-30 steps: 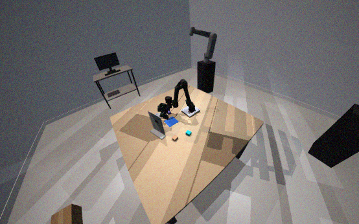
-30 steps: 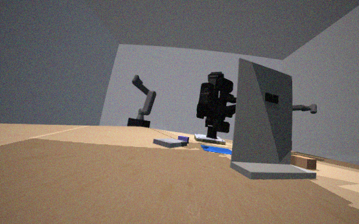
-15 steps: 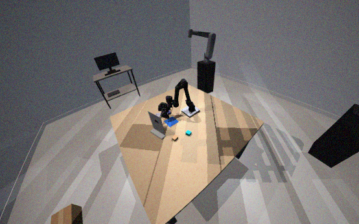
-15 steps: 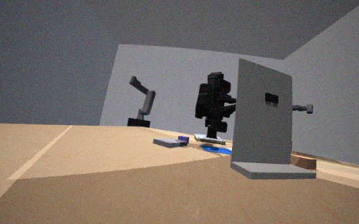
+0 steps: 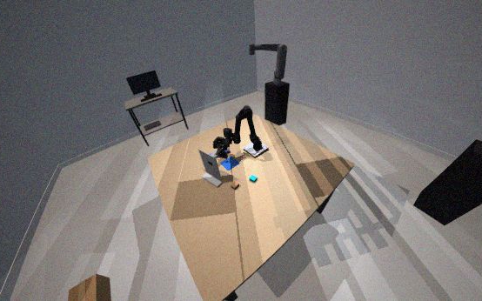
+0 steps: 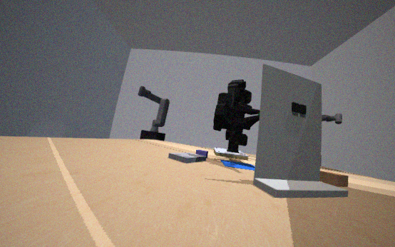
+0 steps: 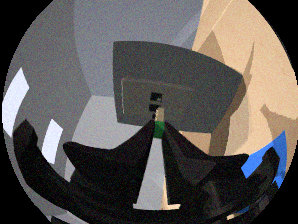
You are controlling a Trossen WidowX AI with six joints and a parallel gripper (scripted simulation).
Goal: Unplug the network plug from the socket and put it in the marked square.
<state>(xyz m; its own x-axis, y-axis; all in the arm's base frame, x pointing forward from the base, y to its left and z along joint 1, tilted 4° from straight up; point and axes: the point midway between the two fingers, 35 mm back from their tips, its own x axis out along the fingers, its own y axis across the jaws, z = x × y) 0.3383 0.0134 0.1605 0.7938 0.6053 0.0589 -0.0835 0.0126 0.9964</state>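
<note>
Right now my gripper tip is 160 mm above the blue marked square, 100 mm past it and 30 mm to the left of it. Also, from my gripper tip: network plug (right at my gripper tip); then grey upright panel (80 mm ahead, 50 mm to the left, 50 mm below); then brown block (200 mm to the left, 150 mm below, 20 mm behind).
</note>
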